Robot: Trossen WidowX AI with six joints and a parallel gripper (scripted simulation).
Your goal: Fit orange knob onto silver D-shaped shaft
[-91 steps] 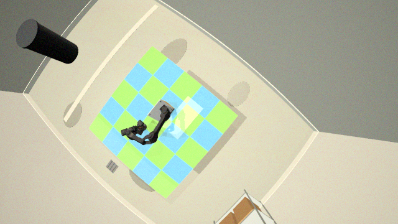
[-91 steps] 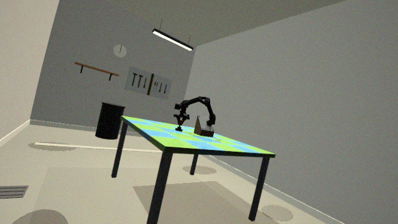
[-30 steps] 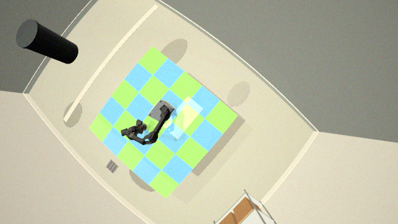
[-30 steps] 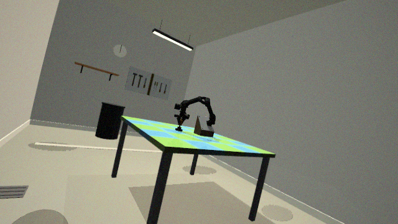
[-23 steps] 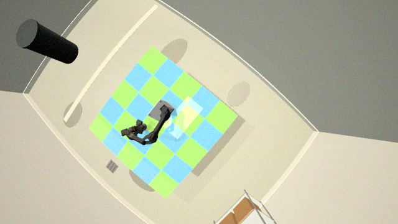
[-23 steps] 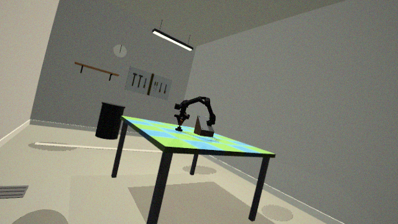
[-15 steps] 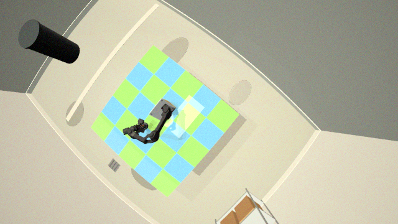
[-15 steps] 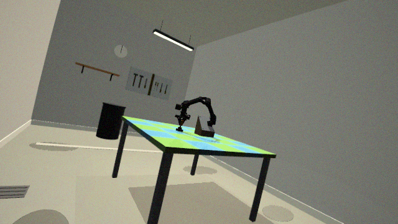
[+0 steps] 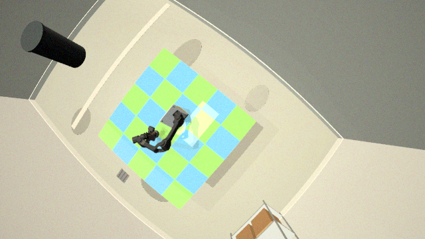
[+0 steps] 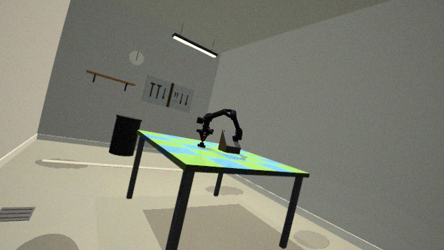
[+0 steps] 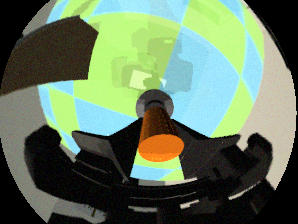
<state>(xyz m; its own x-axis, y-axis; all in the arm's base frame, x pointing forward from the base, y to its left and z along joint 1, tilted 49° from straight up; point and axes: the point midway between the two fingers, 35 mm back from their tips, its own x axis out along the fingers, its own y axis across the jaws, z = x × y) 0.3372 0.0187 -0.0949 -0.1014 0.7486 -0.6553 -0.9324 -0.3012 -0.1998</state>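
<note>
The orange knob is 30 mm above my gripper tip. From my gripper tip the other things lie so: dark pedestal: 40 mm below.
</note>
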